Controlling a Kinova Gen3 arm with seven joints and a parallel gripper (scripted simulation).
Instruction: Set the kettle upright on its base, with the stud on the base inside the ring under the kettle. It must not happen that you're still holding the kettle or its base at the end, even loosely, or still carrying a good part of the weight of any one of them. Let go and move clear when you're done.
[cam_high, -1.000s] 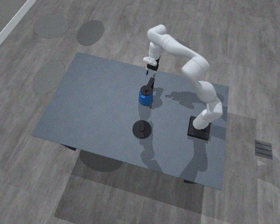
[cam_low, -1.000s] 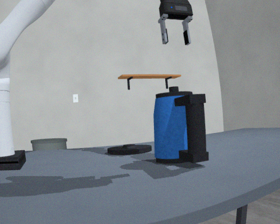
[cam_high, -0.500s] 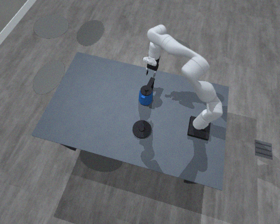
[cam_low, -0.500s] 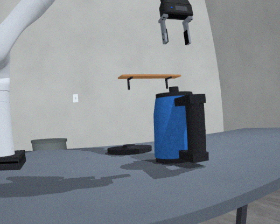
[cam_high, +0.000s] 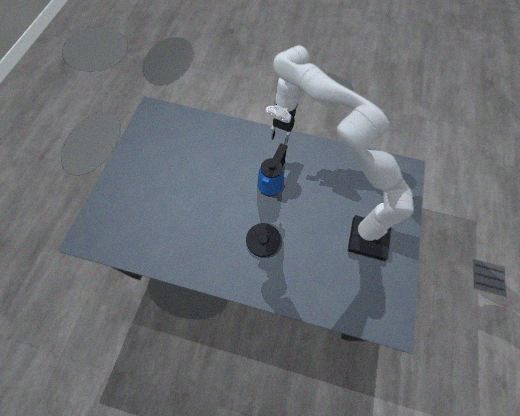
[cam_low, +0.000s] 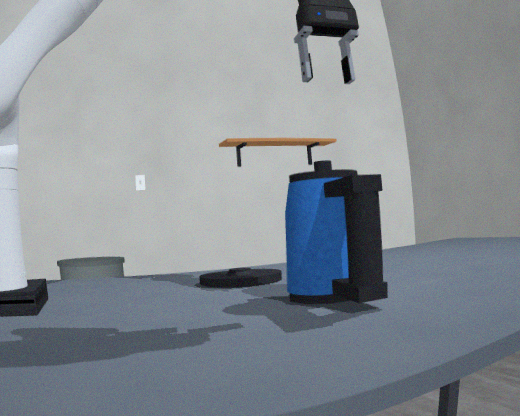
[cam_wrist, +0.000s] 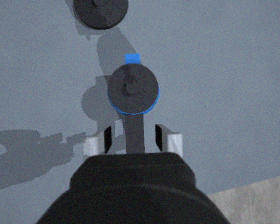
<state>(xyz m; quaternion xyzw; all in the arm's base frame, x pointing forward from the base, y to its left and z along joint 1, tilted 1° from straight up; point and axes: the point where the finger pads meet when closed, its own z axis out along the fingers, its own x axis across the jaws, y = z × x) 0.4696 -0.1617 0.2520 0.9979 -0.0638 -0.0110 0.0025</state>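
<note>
The blue kettle lies 30 mm to the left of my hand and 210 mm below it. The rest, counted from my hand: round black base 40 mm behind, 330 mm to the left, 280 mm below.
</note>
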